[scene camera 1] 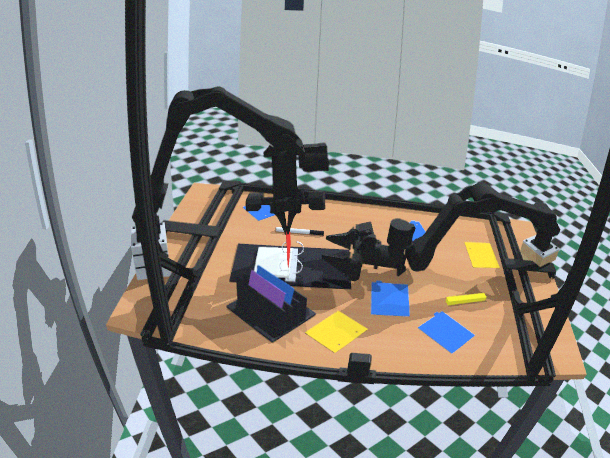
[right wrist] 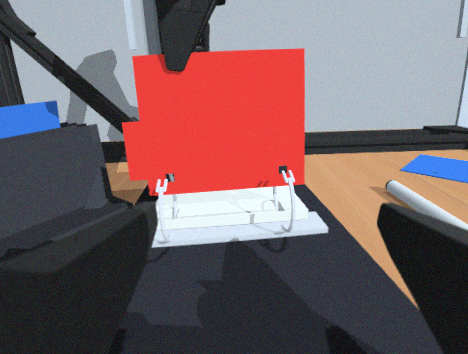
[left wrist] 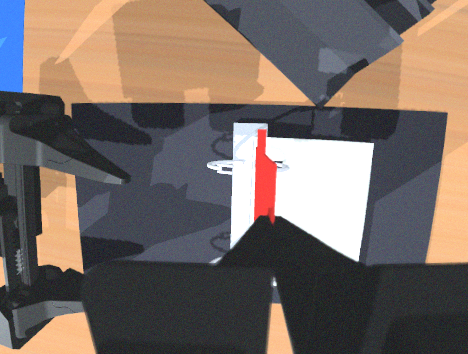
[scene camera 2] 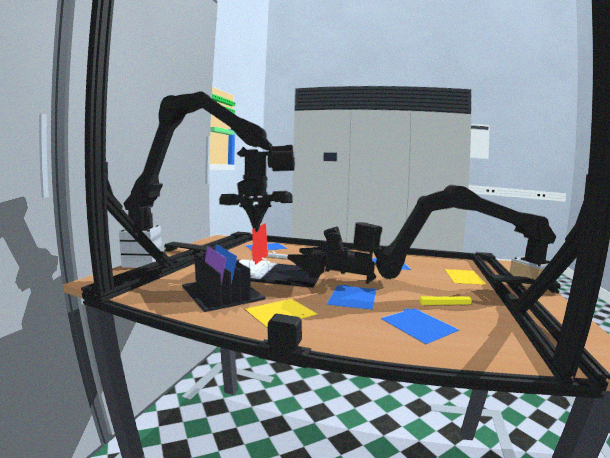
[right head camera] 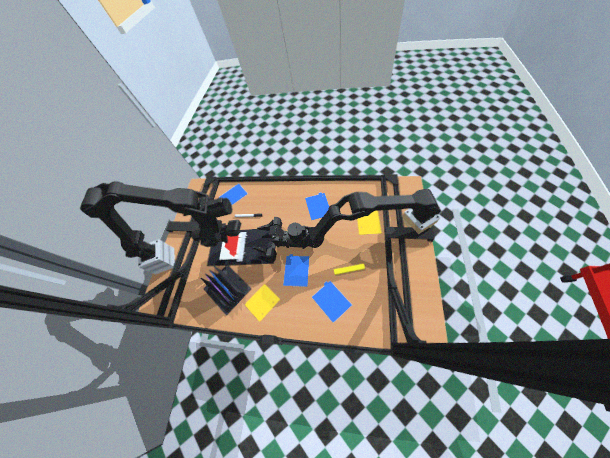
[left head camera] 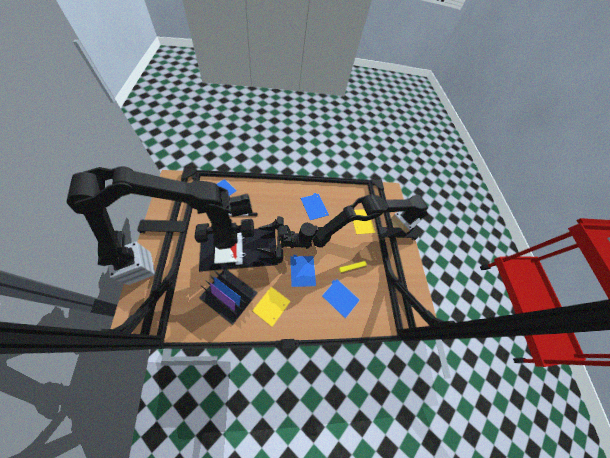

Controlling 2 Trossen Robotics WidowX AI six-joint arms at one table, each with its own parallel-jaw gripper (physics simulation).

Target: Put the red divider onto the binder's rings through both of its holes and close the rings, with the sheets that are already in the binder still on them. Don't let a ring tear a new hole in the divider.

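Frame: origin at the left arm's base, x ahead, y left, z up, level; metres.
Where they show: left gripper, fingertip midpoint: (scene camera 1: pixel 287 234) (right wrist: pixel 175 71) (left wrist: pixel 268 225) (scene camera 2: pixel 256 231) (right head camera: pixel 227 242); right gripper, fingertip midpoint: (scene camera 1: pixel 323 246) (right wrist: pixel 267 213) (left wrist: pixel 125 245) (scene camera 2: pixel 293 253) (right head camera: pixel 255 237) (left head camera: pixel 257 238); left arm's base, origin of the base link: (scene camera 2: pixel 140 228) (right head camera: pixel 148 252) (left head camera: pixel 123 258); right arm's base, origin of the base link: (scene camera 1: pixel 541 244) (scene camera 2: pixel 535 260) (right head camera: pixel 422 214) (left head camera: pixel 409 216).
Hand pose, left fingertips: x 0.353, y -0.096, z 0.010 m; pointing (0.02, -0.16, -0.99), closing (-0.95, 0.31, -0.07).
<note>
Each offset is from my left fingertips to the top centre of the thing. "spot": to the spot under its first point.
The red divider @[0.021 m left, 0.010 m ahead, 0.011 m up] (scene camera 1: pixel 288 250) (scene camera 2: pixel 259 245) (left wrist: pixel 265 185) (right wrist: pixel 220 115) stands upright above the binder's spine. My left gripper (scene camera 2: pixel 257 229) (left wrist: pixel 268 225) is shut on its top edge. In the right wrist view its two holes are close to the front ring tips; the left hole is slightly right of its tip. The front half-rings @[spot: 0.050 m left, 0.059 m ahead, 0.079 m down] (right wrist: pixel 293 200) curve up before the divider; the rear halves' tops are hidden behind it, and the rings look open. White sheets @[0.038 m left, 0.024 m back, 0.101 m down] (scene camera 1: pixel 270 257) (left wrist: pixel 320 190) lie in the black binder @[spot: 0.001 m right, 0.101 m ahead, 0.113 m down] (left wrist: pixel 150 210) (right wrist: pixel 200 285). My right gripper (scene camera 1: pixel 326 248) (right wrist: pixel 267 213) is open and empty, low over the binder's right side.
A black sorter @[0.144 m right, 0.078 m back, 0.037 m down] (scene camera 1: pixel 265 320) with purple and blue dividers stands close to the binder's near edge. A white marker @[0.168 m left, 0.086 m ahead, 0.103 m down] (scene camera 1: pixel 300 231) lies behind the binder. Blue sheets @[0.171 m right, 0.220 m ahead, 0.114 m down] (scene camera 1: pixel 390 300) @[0.333 m right, 0.305 m ahead, 0.114 m down] (scene camera 1: pixel 446 332), yellow sheets @[0.246 m right, 0.050 m ahead, 0.114 m down] (scene camera 1: pixel 336 331) @[0.079 m right, 0.585 m ahead, 0.114 m down] (scene camera 1: pixel 482 255) and a yellow bar @[0.249 m right, 0.417 m ahead, 0.103 m down] (scene camera 1: pixel 466 299) lie around the table.
</note>
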